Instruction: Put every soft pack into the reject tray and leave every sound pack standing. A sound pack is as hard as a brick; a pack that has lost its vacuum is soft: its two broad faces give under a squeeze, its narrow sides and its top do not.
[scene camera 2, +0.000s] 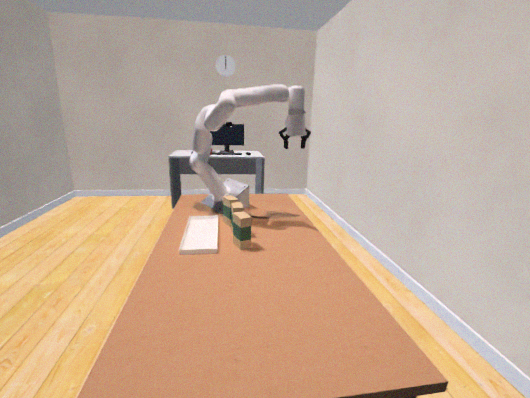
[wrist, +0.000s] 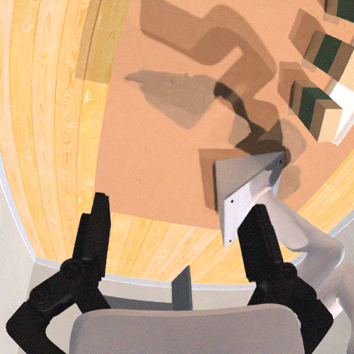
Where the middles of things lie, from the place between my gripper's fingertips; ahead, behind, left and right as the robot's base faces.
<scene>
My hand is 450 mm to the left of the white reject tray (scene camera 2: 201, 234), 380 mm above it and 190 mm short of it.
</scene>
